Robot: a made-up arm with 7 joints. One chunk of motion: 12 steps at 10 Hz.
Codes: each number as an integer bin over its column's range. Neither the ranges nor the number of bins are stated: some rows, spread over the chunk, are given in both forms.
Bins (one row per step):
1: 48 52 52 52 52 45
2: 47 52 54 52 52 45
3: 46 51 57 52 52 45
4: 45 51 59 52 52 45
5: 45 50 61 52 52 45
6: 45 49 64 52 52 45
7: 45 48 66 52 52 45
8: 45 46 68 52 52 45
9: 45 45 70 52 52 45
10: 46 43 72 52 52 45
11: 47 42 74 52 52 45
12: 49 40 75 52 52 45
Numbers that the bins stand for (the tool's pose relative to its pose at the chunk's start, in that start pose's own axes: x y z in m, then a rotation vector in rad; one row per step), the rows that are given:
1: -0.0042 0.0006 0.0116 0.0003 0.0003 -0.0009
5: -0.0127 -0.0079 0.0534 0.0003 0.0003 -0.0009
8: -0.0127 -0.0248 0.0860 0.0003 0.0003 -0.0009
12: -0.0014 -0.0503 0.1185 0.0003 0.0003 -0.0009
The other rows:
2: -0.0071 0.0006 0.0209 0.0003 0.0003 -0.0009
3: -0.0099 -0.0036 0.0348 0.0003 0.0003 -0.0009
4: -0.0127 -0.0036 0.0441 0.0003 0.0003 -0.0009
6: -0.0127 -0.0121 0.0674 0.0003 0.0003 -0.0009
7: -0.0127 -0.0164 0.0767 0.0003 0.0003 -0.0009
9: -0.0127 -0.0291 0.0953 0.0003 0.0003 -0.0009
10: -0.0099 -0.0376 0.1045 0.0003 0.0003 -0.0009
11: -0.0071 -0.0418 0.1138 0.0003 0.0003 -0.0009

